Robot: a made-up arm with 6 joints.
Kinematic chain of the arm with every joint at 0, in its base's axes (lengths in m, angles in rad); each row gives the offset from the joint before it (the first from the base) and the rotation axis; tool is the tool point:
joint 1: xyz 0 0 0.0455 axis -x
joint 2: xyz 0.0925 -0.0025 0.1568 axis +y
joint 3: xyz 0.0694 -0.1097 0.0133 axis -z
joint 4: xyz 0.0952 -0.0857 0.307 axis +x
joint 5: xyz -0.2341 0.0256 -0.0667 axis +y
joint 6: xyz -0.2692 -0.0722 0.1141 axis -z
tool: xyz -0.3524 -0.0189 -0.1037
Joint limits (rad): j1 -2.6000..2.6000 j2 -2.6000..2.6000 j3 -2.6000..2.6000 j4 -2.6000..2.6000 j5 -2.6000..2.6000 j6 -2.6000..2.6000
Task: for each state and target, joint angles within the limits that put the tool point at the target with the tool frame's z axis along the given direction. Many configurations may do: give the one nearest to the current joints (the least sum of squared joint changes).
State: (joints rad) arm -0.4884 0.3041 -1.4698 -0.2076 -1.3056 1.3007
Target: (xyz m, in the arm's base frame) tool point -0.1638 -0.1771 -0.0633 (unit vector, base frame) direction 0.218 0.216 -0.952
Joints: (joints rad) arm -1.2643 -0.1184 -1.9860 0.3618 -2.1544 1.1446
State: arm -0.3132 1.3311 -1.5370 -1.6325 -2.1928 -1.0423
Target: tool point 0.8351 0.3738 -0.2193 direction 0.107 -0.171 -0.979
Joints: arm -0.8328 1.5684 -1.7846 -1.8704 -1.9373 -0.5958
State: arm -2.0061 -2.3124 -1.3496 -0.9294 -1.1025 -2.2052
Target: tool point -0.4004 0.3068 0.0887 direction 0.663 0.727 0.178
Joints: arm -2.5990 -2.5752 -1.5629 -1.4643 -0.5673 -2.4815
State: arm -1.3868 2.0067 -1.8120 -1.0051 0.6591 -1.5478
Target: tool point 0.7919 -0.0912 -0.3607 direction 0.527 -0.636 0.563
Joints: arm -0.9471 1.2236 -1.7610 -0.6440 0.2018 -1.6503
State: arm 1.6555 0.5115 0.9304 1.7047 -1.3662 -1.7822
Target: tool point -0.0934 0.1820 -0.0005 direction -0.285 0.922 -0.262
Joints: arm 1.4535 1.0606 0.8086 1.1456 -1.1099 -1.6228
